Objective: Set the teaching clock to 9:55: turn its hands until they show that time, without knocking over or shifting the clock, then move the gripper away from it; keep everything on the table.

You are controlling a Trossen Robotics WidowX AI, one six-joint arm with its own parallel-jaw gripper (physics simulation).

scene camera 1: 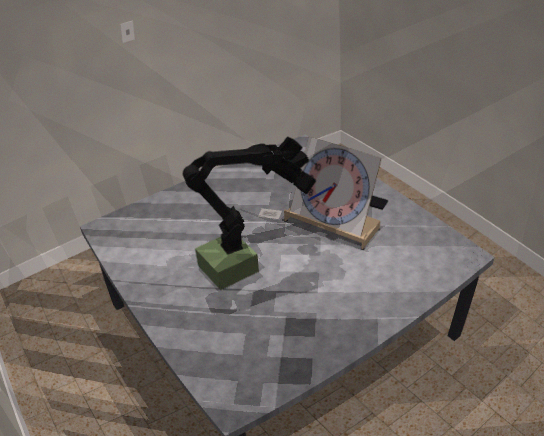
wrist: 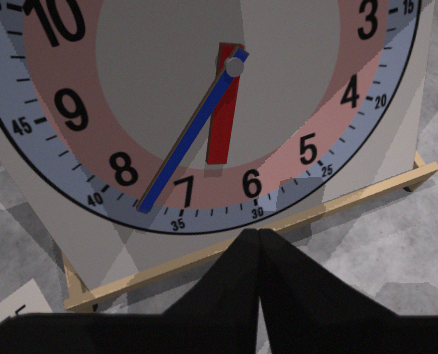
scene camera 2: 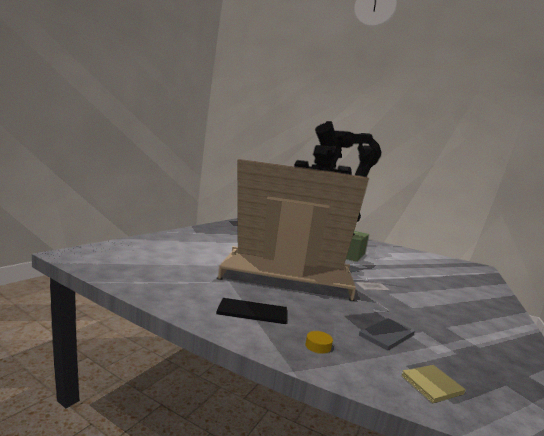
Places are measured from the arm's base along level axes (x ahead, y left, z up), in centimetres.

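Where they show: gripper, fingertip midpoint: (wrist: pixel 256 242); arm's base, origin of the base link: (scene camera 1: pixel 231 246).
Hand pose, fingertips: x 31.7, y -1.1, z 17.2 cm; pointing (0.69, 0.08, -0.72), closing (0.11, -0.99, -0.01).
Each offset is from my fingertips to the top centre of the thing.
The teaching clock (scene camera 1: pixel 341 172) (scene camera 2: pixel 255 220) (wrist: pixel 165 75) stands upright on its wooden base, facing the arm. Its blue minute hand (scene camera 1: pixel 320 193) (wrist: pixel 185 142) points between the 7 and the 8, near 37 or 38 minutes. Its shorter red hour hand @(dx +12.0, dy +2.7, dz -6.0 cm) (scene camera 1: pixel 328 195) (wrist: pixel 222 140) points between the 6 and the 7. My gripper (scene camera 1: pixel 310 186) (wrist: pixel 256 242) is shut and empty, in front of the clock's left side in scene camera 1. In the wrist view its tips appear below the 30 mark, apart from both hands. In scene camera 2 the board hides the fingertips.
A white card @(dx -4.8, dy +22.4, dz -25.8 cm) (scene camera 1: pixel 270 214) (scene camera 2: pixel 372 286) (wrist: pixel 25 306) lies beside the clock's base. Behind the clock lie a black slab @(dx +37.0, dy +7.6, dz -25.1 cm) (scene camera 1: pixel 380 202) (scene camera 2: pixel 252 310), an orange-yellow disc @(dx +39.3, dy +25.0, dz -24.0 cm) (scene camera 2: pixel 319 342), a grey slab @(dx +24.2, dy +34.6, dz -24.9 cm) (scene camera 2: pixel 386 333) and a yellow pad @(dx +37.1, dy +46.0, dz -24.8 cm) (scene camera 2: pixel 433 383), near the table edge.
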